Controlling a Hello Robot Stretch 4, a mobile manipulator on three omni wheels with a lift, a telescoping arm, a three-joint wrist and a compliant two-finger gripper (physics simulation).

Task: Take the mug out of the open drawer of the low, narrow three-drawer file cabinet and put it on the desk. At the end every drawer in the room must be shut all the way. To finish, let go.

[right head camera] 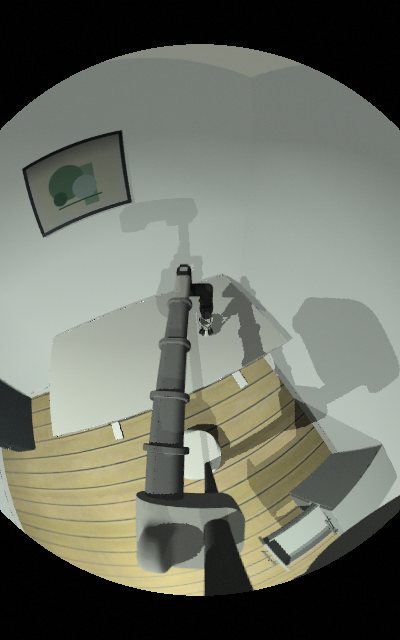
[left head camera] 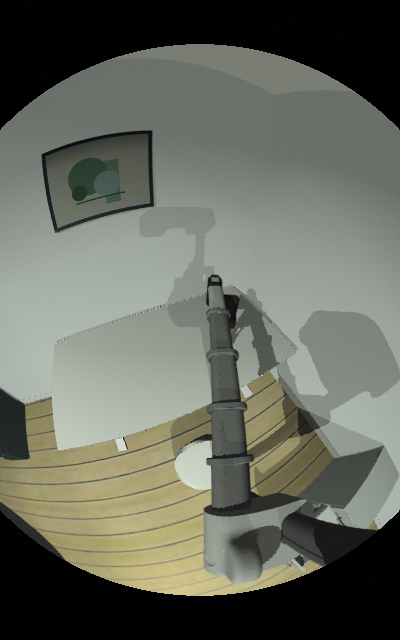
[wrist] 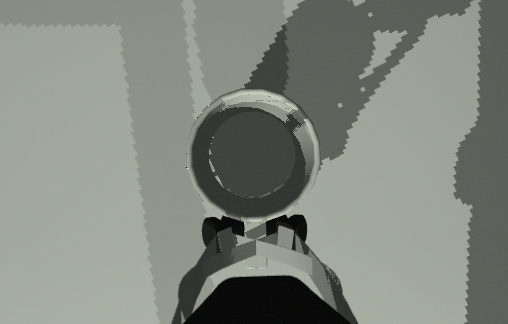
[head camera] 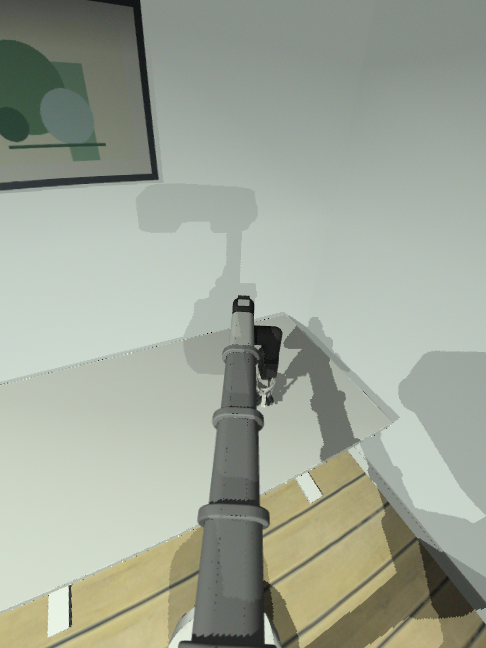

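Note:
My gripper [wrist: 254, 225] is visible, as is a mug [wrist: 253, 154]. A desk [right head camera: 102, 371], [wrist: 106, 215] is visible in both views. A framed picture [head camera: 83, 115], [right head camera: 85, 177], [left head camera: 101, 175] is likewise seen.

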